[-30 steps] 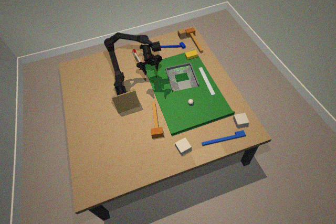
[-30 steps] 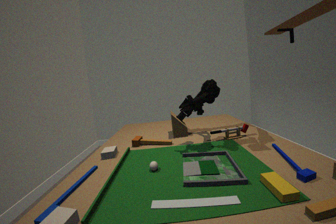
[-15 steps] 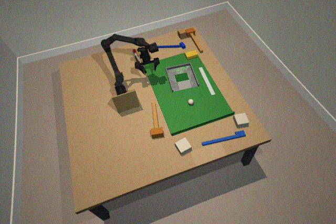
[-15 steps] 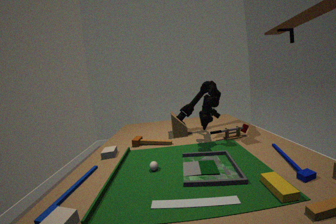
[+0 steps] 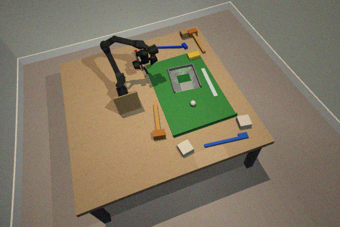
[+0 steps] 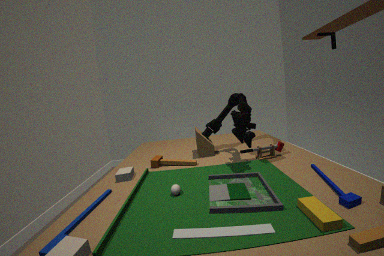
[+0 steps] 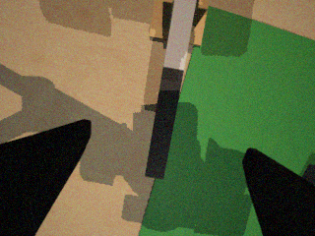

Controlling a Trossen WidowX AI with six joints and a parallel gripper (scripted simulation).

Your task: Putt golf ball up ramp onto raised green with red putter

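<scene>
Right now my gripper tip is 20 mm past the wooden stand, 130 mm to the right of it and 60 mm above it. Also, from my gripper tip: yellow block: 430 mm ahead, 70 mm to the left, 80 mm below; then green mat: 260 mm ahead, 240 mm to the right, 100 mm below; then grey-walled frame: 270 mm ahead, 120 mm to the right, 90 mm below.
</scene>
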